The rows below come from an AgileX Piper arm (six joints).
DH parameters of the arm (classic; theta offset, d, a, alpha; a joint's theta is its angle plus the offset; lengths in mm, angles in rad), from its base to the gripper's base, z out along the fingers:
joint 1: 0 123 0 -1.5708
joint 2: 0.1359 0 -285.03 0
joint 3: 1.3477 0 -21.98 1.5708
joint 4: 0 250.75 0 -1.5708
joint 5: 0 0 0 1.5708
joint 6: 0 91 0 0
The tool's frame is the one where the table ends.
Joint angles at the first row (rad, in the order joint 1, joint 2, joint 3, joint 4, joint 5, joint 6):
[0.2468 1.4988 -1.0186 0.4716 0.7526 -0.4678]
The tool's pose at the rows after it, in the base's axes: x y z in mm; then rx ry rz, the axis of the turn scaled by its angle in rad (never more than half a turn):
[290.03 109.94 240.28 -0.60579 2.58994 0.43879]
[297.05 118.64 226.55 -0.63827 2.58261 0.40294]
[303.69 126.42 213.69 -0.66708 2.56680 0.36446]
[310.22 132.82 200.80 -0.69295 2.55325 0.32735]
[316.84 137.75 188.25 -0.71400 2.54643 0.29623]
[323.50 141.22 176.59 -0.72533 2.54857 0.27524]
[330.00 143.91 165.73 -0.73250 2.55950 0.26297]
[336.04 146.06 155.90 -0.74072 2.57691 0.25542]
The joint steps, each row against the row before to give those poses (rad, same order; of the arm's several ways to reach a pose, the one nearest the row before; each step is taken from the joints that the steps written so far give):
[0.0320 0.0533 -0.0006 -0.0152 -0.0516 -0.0014]
[0.0293 0.0486 -0.0003 -0.0208 -0.0599 -0.0012]
[0.0256 0.0454 -0.0004 -0.0217 -0.0640 -0.0011]
[0.0198 0.0458 -0.0024 -0.0225 -0.0583 -0.0001]
[0.0131 0.0464 -0.0070 -0.0203 -0.0463 0.0007]
[0.0065 0.0452 -0.0121 -0.0135 -0.0315 0.0019]
[0.0025 0.0442 -0.0172 -0.0082 -0.0162 0.0018]
[0.0003 0.0416 -0.0211 -0.0079 -0.0023 0.0027]

